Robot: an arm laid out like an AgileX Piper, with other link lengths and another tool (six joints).
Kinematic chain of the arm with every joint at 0, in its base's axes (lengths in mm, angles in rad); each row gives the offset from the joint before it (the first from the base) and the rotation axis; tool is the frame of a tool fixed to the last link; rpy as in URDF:
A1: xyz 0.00 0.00 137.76 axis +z
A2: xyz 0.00 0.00 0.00 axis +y
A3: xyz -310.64 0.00 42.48 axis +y
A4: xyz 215.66 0.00 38.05 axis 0.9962 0 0.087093
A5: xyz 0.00 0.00 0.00 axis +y
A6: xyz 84.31 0.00 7.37 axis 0.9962 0 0.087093
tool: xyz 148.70 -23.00 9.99 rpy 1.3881 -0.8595 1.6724
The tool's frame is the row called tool.
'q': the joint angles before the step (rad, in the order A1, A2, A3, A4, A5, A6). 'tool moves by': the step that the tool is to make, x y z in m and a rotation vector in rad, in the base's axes. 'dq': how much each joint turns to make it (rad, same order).
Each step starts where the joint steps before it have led.
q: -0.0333 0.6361 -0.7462 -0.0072 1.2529 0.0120
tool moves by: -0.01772 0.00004 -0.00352 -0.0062 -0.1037 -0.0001
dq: -0.0001 -0.1548 0.0536 -0.0024 -0.0026 -0.0007
